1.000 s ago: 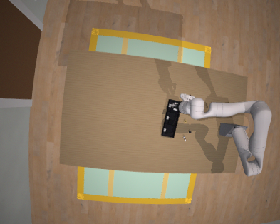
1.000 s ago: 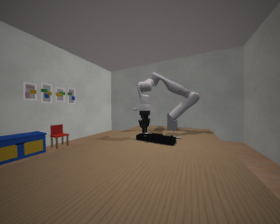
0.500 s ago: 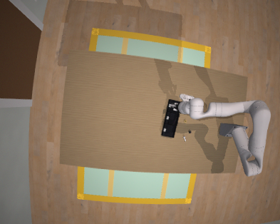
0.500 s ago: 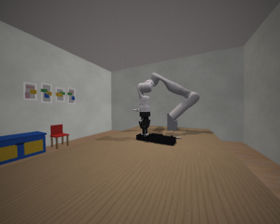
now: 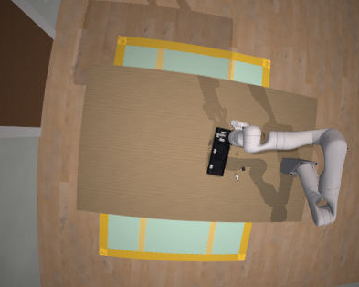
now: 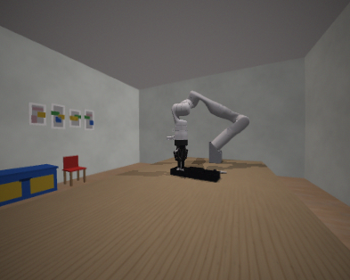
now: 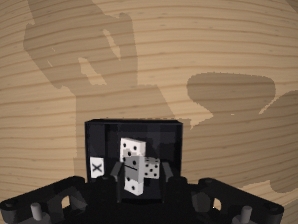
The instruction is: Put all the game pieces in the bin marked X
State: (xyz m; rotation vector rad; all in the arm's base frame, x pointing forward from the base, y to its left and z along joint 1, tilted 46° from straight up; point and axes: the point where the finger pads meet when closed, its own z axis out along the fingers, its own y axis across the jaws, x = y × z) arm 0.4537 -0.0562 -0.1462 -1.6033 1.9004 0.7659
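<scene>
Right now my hand is 1 cm short of the white domino and 3 cm above it. The rest, counted from my hand: yellow ring (9 cm behind, 10 cm to the left, 5 cm below); white die (1 cm behind, 4 cm below); joined black bins (2 cm ahead, 8 cm to the left, 3 cm below).
</scene>
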